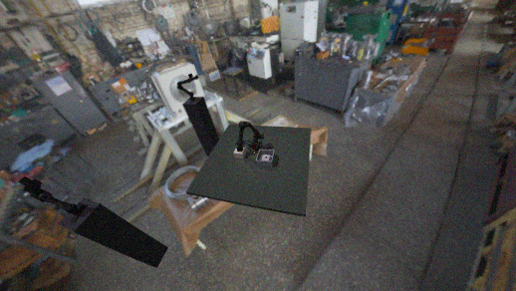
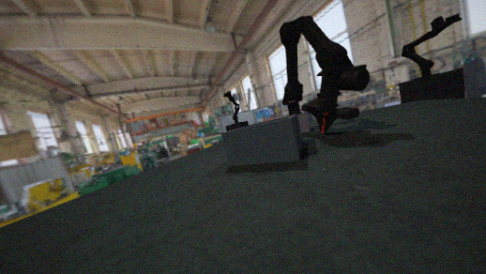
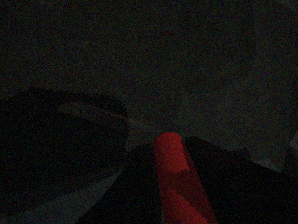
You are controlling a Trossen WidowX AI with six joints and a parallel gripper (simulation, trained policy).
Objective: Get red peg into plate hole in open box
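My gripper tip is now 200 mm short of the grey box, 160 mm to the left of it and 20 mm below it. Also, from my gripper tip: red peg (10 mm ahead, 10 mm to the left, 30 mm above).
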